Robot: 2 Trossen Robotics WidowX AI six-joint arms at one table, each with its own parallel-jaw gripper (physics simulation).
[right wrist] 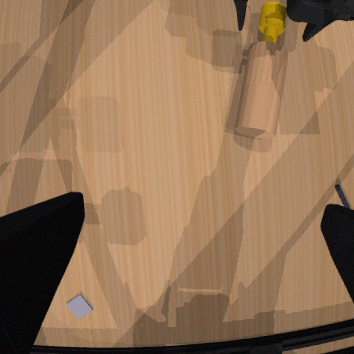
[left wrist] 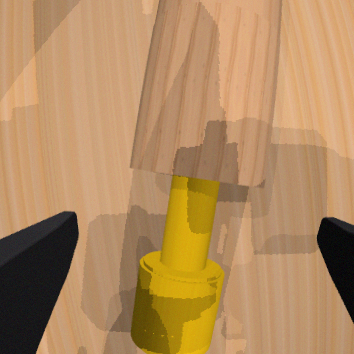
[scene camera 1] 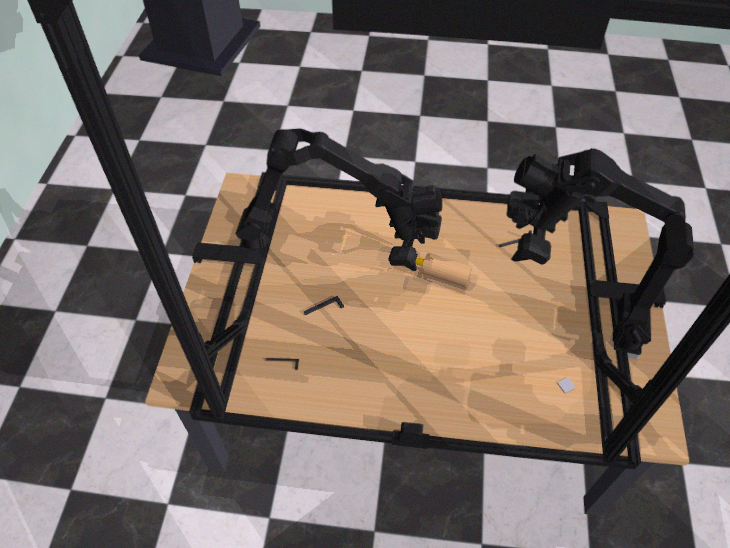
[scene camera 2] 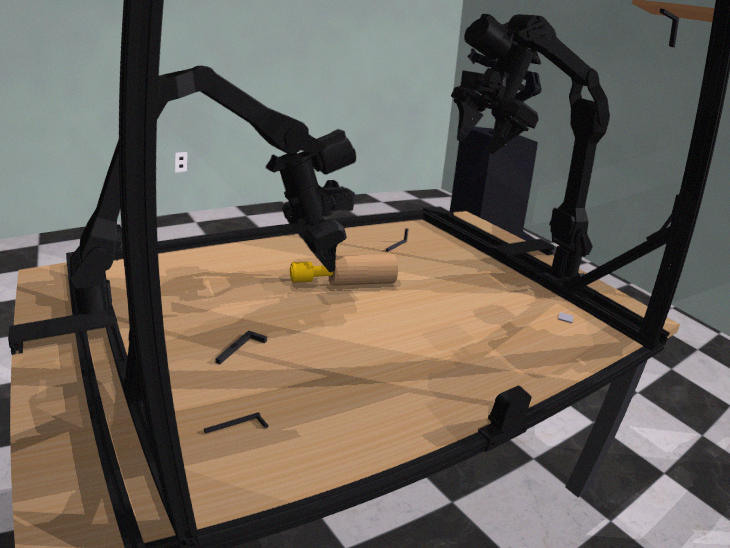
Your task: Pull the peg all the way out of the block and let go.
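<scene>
The wooden cylinder block lies on its side on the table. The yellow peg has a wide head and a narrower shaft, whose end is in the block's end face; part of the shaft shows outside. My left gripper is open, low over the peg, with one finger on each side of the shaft and gaps on both sides. It hides part of the peg in scene camera 1. My right gripper is open and empty, high above the table at the right.
Two black hex keys lie left and front-left on the table. A third key lies behind the block. A small grey square lies front right. Black frame rails and posts surround the table.
</scene>
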